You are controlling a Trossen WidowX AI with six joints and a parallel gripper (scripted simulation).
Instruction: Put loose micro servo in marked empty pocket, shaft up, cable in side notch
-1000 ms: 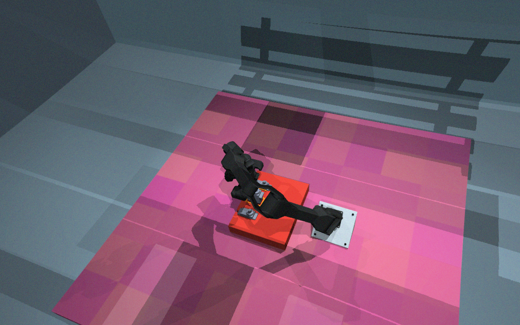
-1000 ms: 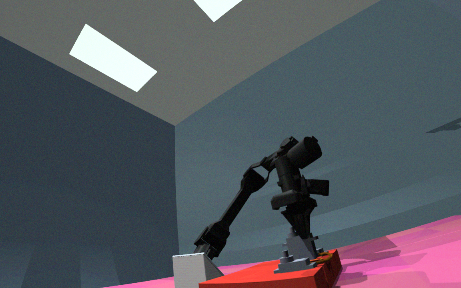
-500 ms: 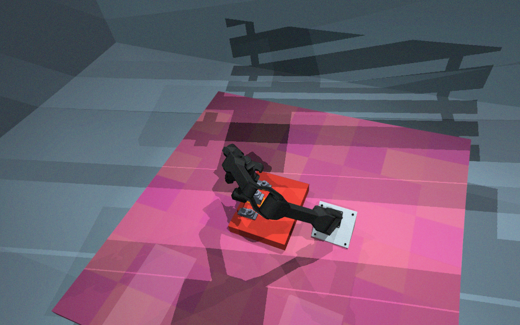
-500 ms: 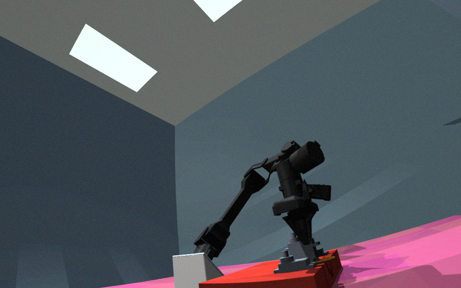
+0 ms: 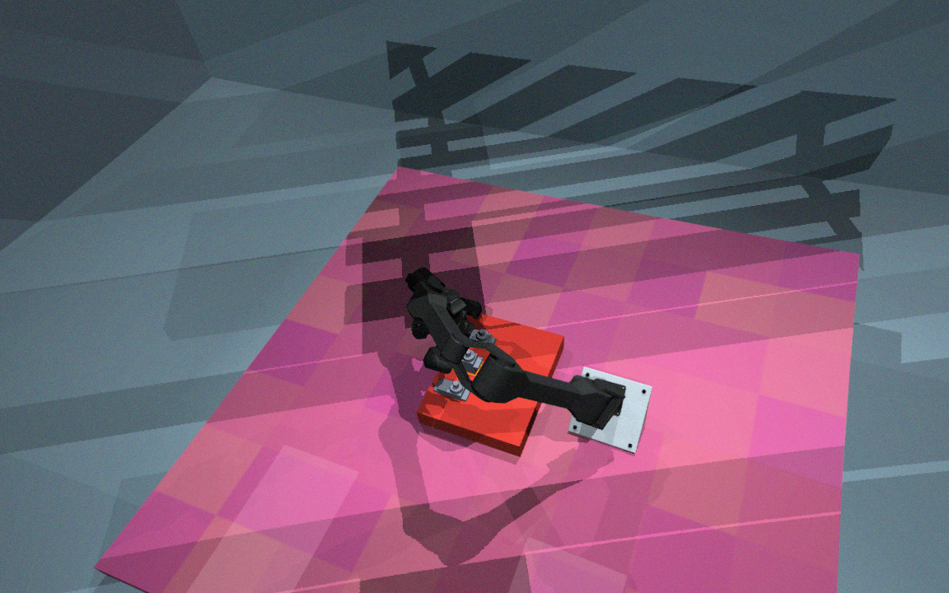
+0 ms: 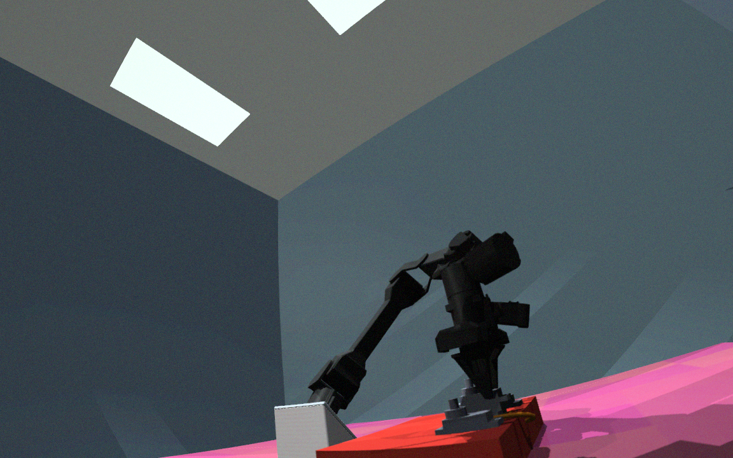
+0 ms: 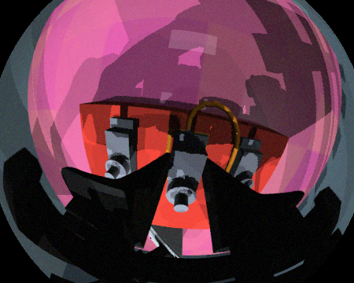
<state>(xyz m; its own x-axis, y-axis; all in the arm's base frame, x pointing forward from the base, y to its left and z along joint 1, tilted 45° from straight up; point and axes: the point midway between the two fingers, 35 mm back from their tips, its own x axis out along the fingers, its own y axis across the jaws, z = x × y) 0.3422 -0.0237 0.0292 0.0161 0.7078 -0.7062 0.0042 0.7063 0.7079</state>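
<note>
The deck lies 120 mm behind my gripper tip and 50 mm below it.
</note>
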